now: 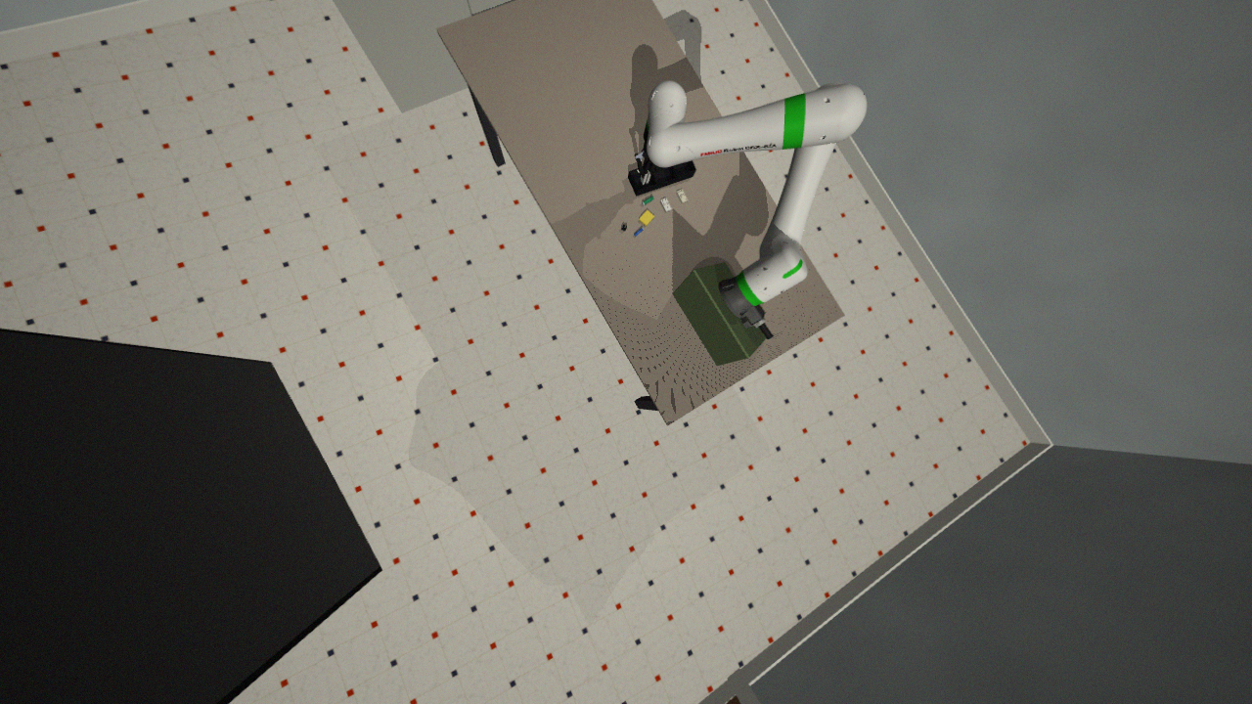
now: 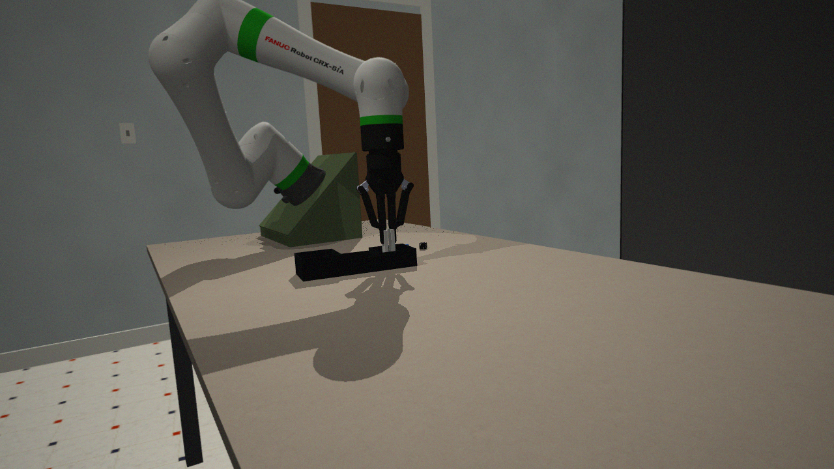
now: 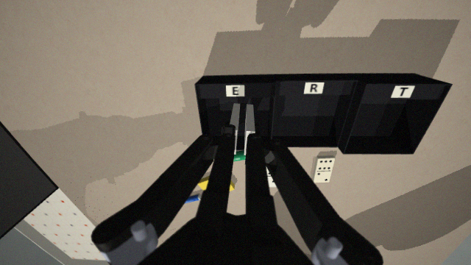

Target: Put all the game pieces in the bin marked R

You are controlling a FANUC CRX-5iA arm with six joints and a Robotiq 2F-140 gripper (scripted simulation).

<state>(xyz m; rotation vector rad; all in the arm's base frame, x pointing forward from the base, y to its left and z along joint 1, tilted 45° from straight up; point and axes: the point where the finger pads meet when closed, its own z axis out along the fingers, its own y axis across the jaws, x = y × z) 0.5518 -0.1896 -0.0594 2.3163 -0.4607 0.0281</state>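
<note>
My gripper is now 10 cm past the black die, 18 cm to the right of it and 4 cm above it. Round my hand: green battery 7 cm behind, 3 cm to the left, 4 cm below; then bin R 2 cm behind, 8 cm to the right, 3 cm below; then yellow block 12 cm behind, 8 cm to the left, 4 cm below.
</note>
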